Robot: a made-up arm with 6 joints.
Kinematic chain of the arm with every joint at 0, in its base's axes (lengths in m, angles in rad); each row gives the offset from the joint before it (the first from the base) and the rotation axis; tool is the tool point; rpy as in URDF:
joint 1: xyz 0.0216 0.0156 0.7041 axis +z
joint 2: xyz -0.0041 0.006 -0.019 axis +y
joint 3: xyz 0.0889 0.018 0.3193 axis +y
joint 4: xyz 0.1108 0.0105 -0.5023 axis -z
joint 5: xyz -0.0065 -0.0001 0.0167 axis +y
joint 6: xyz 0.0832 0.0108 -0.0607 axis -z
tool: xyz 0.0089 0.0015 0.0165 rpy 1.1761 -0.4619 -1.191
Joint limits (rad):
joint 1: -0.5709..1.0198
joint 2: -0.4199..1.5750
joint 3: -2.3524..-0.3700
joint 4: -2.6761..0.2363
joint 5: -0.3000..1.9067
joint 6: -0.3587..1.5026
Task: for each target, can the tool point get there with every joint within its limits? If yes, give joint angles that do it. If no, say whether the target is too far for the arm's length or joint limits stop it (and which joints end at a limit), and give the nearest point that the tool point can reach.
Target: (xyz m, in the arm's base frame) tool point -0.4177 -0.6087 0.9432
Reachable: no: joint limits stop it (at a limit: joint 1, joint 2, joint 3, joint 5) | nearest point -0.1110 -0.1318 0.3661 | short by 0.809 m
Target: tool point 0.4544 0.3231 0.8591
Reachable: yes | joints 0.4282 -0.2576 -0.8990 -2.0819 0.1170 0.5345
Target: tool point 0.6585 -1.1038 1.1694
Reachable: no: too far | nearest point 0.6879 -0.4639 1.0336 | short by 0.655 m
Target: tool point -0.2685 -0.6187 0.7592
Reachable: no: joint limits stop it (at a limit: joint 1, joint 2, joint 3, joint 5) | nearest point -0.0969 -0.1399 0.3648 | short by 0.644 m
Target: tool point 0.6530 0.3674 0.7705
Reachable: yes | joints 0.4260 0.2603 -1.3165 -1.5895 0.8090 0.1511
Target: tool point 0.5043 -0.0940 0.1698
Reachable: yes | joints -0.3236 1.1267 -1.2291 -0.4747 0.9911 -0.1428
